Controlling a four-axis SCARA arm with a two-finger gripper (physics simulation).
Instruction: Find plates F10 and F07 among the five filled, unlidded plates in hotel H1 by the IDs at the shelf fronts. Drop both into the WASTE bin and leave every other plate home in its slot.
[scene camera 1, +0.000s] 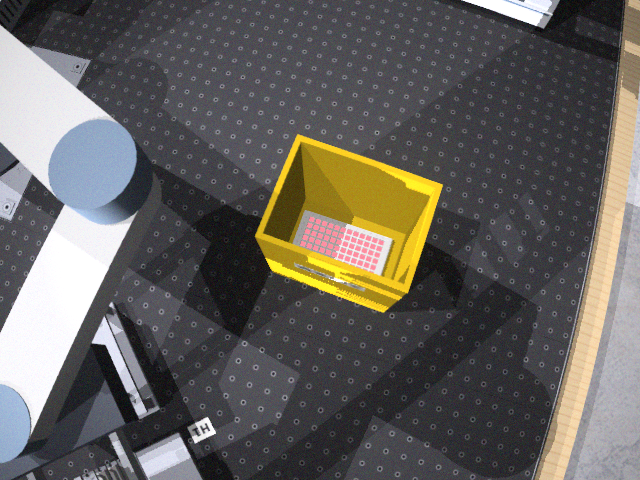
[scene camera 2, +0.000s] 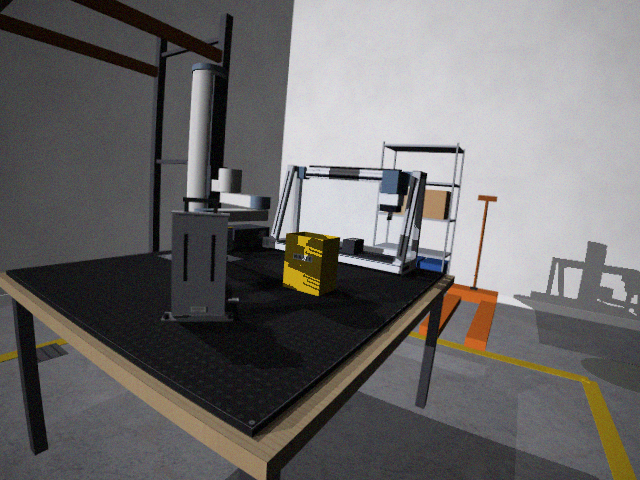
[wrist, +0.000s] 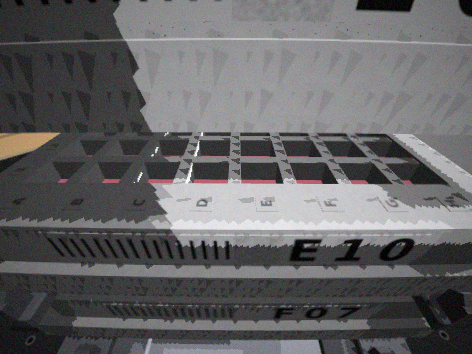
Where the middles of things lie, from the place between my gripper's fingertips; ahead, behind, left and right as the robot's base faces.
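Scene:
You'd find the grey tower (scene camera 2: 198, 291) 40 mm ahead of my hand and 40 mm to the right of it, and it's 20 mm below it as well.

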